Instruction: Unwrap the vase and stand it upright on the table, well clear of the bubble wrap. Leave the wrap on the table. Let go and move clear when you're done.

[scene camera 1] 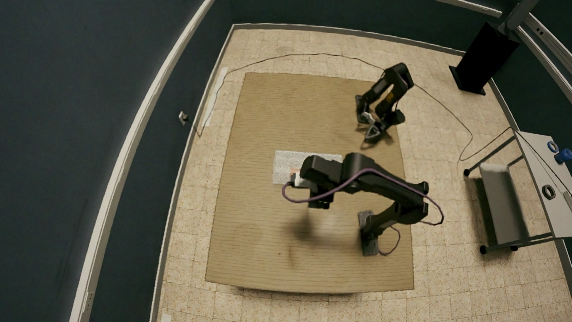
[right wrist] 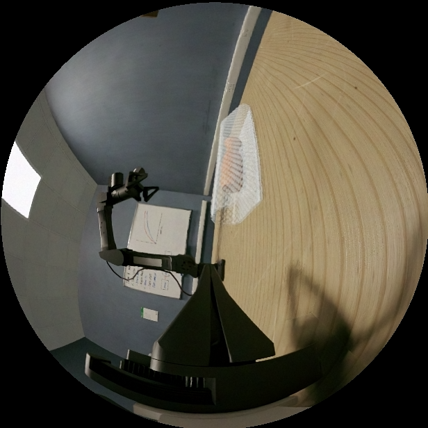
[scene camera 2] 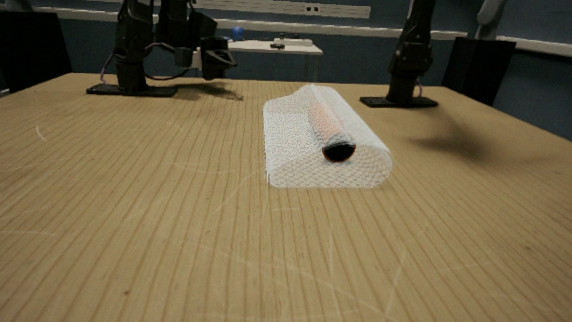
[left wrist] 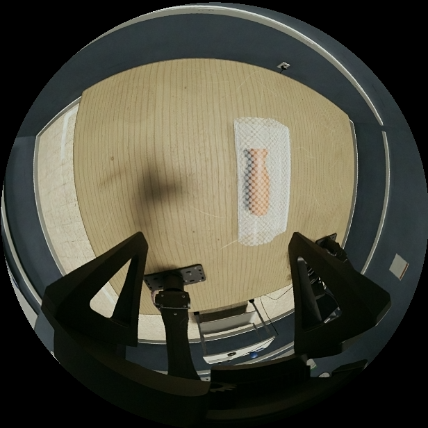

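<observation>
The orange vase (scene camera 1: 294,172) (scene camera 2: 324,119) (left wrist: 259,185) (right wrist: 231,162) lies on its side inside the clear bubble wrap (scene camera 1: 281,161) (scene camera 2: 287,135) (left wrist: 278,227) (right wrist: 254,170). The wrap folds over the vase, and the dark round mouth shows at the wrap's near end in scene camera 2. My left gripper (left wrist: 216,240) is open and empty, high above the table. In scene camera 1 its arm covers part of the wrap. My right gripper (scene camera 1: 369,138) (scene camera 2: 235,64) (right wrist: 207,269) is shut and empty, drawn back near its own base, apart from the wrap.
The wooden table (scene camera 1: 270,250) (scene camera 2: 175,240) carries both arm bases. The left base (scene camera 1: 369,235) (scene camera 2: 398,102) stands at the table's robot-side edge. A grey cart (scene camera 1: 532,150) with blue items stands beyond the table, and a black cabinet (scene camera 1: 482,57) stands behind it.
</observation>
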